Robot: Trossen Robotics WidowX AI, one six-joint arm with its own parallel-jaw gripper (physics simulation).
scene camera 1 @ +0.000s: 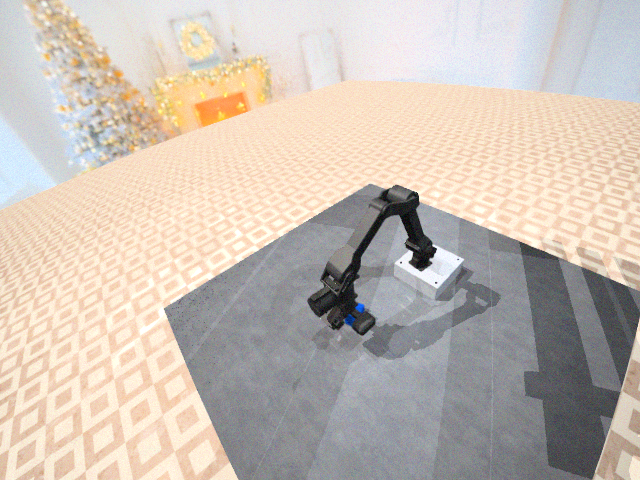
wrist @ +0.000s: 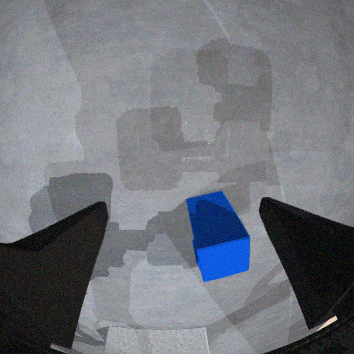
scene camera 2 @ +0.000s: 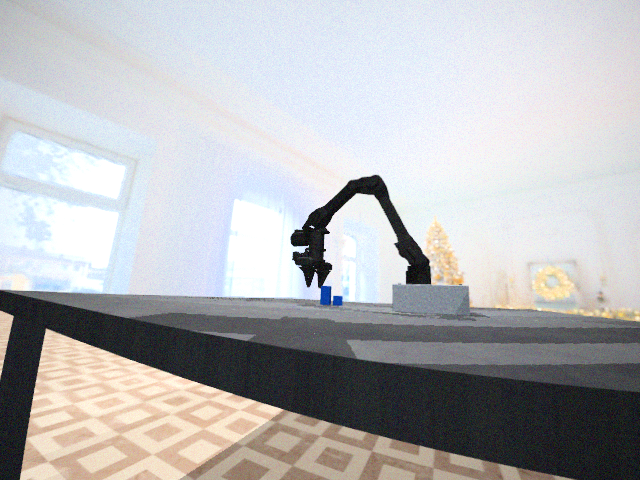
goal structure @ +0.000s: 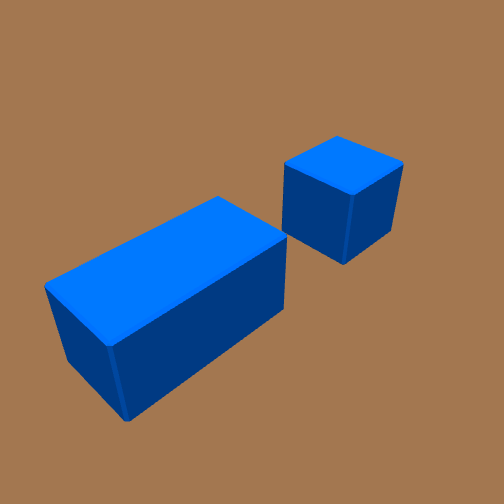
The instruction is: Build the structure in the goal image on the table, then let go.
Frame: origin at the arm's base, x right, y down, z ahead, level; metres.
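Seen in the pictures: gripper, fingertip midpoint: [scene camera 1: 348,323] [wrist: 185,208] [scene camera 2: 314,288]; arm's base, link origin: [scene camera 1: 420,263] [scene camera 2: 419,286].
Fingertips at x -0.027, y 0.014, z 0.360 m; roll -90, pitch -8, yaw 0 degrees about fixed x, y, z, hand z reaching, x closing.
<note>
Offsets run from my fingertips to a thing's top centre. Level surfaces: height alone.
A tall blue block @[dz -0.032, dx +0.030, dy -0.009 m] [scene camera 2: 325,295] stands upright on the dark grey table. A small blue block @[dz -0.074, dx +0.044, dy +0.024 m] [scene camera 2: 337,300] sits close beside it, on the side toward the arm's base. In the wrist view a blue block [wrist: 222,240] shows between the fingers, nearer the right one; a thin blue sliver at its left edge is hard to assign. In scene camera 1, blue surfaces show partly hidden behind the gripper, and I cannot tell the blocks apart. My gripper [scene camera 1: 350,321] [scene camera 2: 315,286] [wrist: 185,208] is open and empty, pointing down, its fingertips slightly above the tall block's top in scene camera 2.
The arm's pale base box [scene camera 1: 444,271] [scene camera 2: 430,299] stands on the table @[dy +0.057 m] [scene camera 1: 268,392] [scene camera 2: 206,322], to the right of the blocks in scene camera 2. Its edge also shows at the bottom of the wrist view. Shadows of the arm fall across the table.
</note>
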